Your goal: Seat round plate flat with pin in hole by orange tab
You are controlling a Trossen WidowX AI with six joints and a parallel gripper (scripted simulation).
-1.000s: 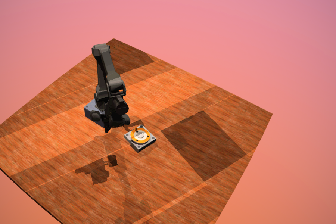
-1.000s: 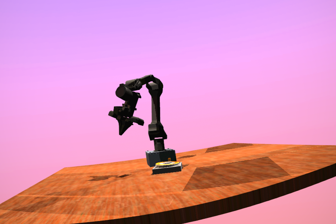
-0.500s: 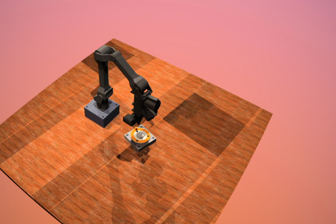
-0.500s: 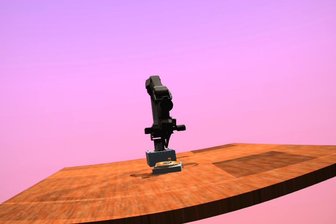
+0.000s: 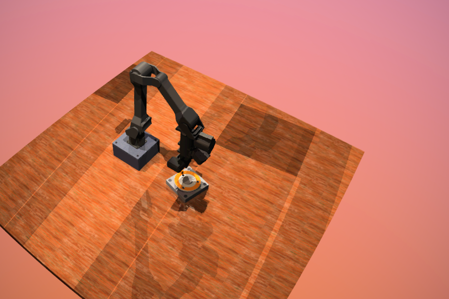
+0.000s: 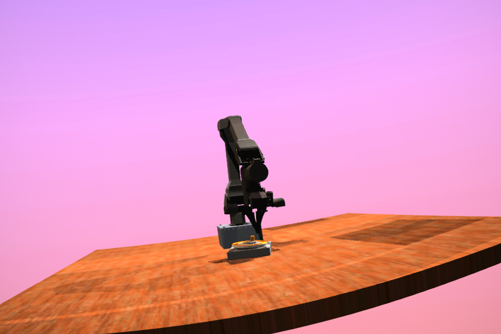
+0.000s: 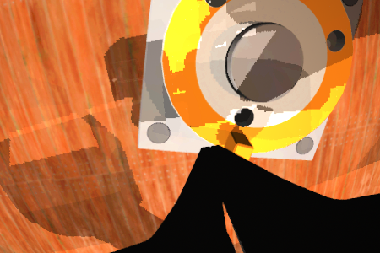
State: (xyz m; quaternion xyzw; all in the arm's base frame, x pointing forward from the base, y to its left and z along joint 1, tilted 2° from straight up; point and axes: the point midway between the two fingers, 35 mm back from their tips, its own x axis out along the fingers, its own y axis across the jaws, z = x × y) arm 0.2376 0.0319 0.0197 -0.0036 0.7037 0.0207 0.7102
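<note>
The round plate is 1 cm ahead of my gripper tip, 3 cm to the right of it and 2 cm below it. Round my gripper tip: base 4 cm ahead, 4 cm to the right, 3 cm below.
</note>
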